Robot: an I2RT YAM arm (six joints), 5 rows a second.
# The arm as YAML. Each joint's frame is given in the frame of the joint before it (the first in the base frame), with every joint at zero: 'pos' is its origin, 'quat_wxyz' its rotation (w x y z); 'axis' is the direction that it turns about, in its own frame. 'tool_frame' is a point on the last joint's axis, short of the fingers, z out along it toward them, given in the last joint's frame.
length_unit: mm
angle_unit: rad
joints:
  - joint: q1
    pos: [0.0, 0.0, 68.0]
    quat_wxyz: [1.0, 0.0, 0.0, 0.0]
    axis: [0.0, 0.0, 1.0]
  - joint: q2
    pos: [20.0, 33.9, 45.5]
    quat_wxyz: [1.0, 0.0, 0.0, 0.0]
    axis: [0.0, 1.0, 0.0]
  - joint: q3
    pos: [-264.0, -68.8, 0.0]
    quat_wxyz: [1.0, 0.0, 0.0, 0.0]
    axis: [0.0, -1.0, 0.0]
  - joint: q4
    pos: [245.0, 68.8, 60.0]
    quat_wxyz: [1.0, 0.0, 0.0, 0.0]
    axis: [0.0, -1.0, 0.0]
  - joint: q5
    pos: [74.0, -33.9, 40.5]
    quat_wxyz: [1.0, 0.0, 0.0, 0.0]
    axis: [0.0, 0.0, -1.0]
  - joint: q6
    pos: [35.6, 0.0, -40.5]
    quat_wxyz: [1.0, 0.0, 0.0, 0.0]
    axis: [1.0, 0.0, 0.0]
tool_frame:
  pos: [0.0, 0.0, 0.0]
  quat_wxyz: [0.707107, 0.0, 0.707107, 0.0]
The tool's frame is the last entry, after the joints.
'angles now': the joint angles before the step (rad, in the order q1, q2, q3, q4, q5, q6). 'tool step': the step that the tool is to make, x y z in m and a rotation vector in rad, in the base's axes. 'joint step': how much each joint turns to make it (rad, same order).
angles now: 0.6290 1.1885 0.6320 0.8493 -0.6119 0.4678
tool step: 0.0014 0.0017 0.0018 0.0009 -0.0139 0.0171
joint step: 0.0001 0.0118 0.0108 0.0112 -0.0185 -0.0026
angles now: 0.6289 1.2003 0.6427 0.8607 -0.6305 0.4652
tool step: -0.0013 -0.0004 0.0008 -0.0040 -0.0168 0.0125
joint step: -0.0001 -0.0045 -0.0009 0.0011 -0.0159 -0.0109
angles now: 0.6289 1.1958 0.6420 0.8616 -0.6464 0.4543
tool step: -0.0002 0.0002 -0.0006 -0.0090 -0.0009 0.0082
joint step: 0.0000 -0.0009 0.0007 -0.0099 -0.0102 -0.0063
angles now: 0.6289 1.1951 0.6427 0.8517 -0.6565 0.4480
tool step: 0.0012 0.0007 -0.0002 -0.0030 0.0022 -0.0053
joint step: 0.0000 0.0047 0.0041 -0.0050 0.0047 -0.0033
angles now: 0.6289 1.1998 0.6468 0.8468 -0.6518 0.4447
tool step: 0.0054 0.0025 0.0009 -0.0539 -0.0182 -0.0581
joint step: 0.0002 0.0046 0.0329 -0.0946 0.0424 -0.0836
